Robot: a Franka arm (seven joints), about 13 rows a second.
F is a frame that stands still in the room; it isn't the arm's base.
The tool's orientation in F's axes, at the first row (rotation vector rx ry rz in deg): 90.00, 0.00, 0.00
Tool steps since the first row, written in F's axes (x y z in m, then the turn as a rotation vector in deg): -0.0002, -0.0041, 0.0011, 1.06, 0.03, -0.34; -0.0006, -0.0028, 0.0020, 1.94, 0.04, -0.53; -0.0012, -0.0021, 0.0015, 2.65, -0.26, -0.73; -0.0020, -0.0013, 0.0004, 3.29, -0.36, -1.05; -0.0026, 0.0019, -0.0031, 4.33, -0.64, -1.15; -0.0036, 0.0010, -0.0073, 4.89, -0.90, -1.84; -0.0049, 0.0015, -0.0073, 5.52, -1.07, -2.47; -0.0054, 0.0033, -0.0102, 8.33, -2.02, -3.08; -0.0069, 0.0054, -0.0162, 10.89, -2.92, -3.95
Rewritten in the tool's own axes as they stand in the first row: -0.0002, 0.0011, 0.0041, 1.06, -0.34, -0.03; -0.0006, 0.0020, 0.0028, 1.94, -0.53, -0.04; -0.0012, 0.0015, 0.0021, 2.65, -0.73, 0.26; -0.0020, 0.0004, 0.0013, 3.29, -1.05, 0.36; -0.0026, -0.0031, -0.0019, 4.33, -1.15, 0.64; -0.0036, -0.0073, -0.0010, 4.89, -1.84, 0.90; -0.0049, -0.0073, -0.0015, 5.52, -2.47, 1.07; -0.0054, -0.0102, -0.0033, 8.33, -3.08, 2.02; -0.0069, -0.0162, -0.0054, 10.89, -3.95, 2.92
